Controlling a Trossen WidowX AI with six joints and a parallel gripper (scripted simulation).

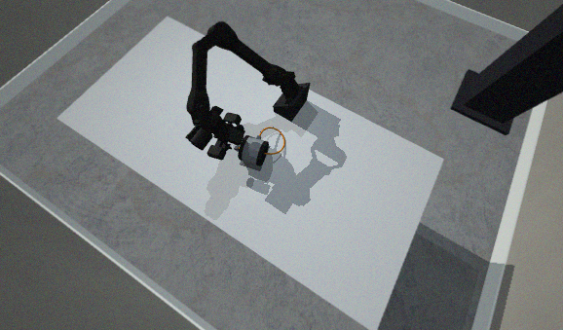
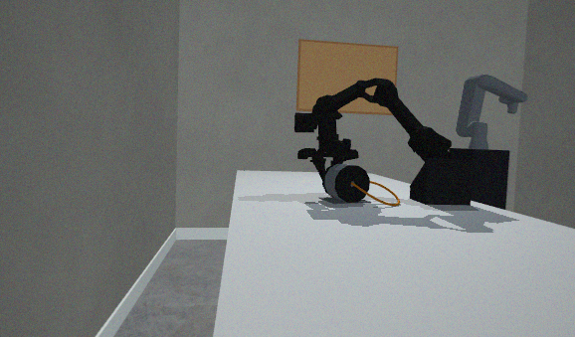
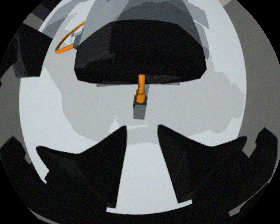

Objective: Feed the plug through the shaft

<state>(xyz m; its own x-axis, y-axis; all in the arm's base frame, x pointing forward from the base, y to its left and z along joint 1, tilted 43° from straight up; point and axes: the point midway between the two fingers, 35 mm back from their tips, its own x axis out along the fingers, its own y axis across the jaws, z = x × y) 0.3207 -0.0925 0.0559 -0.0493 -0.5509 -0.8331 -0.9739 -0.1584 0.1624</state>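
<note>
The plug is 6 cm below my hand, 2 cm to the left of it and 1 cm behind it.
</note>
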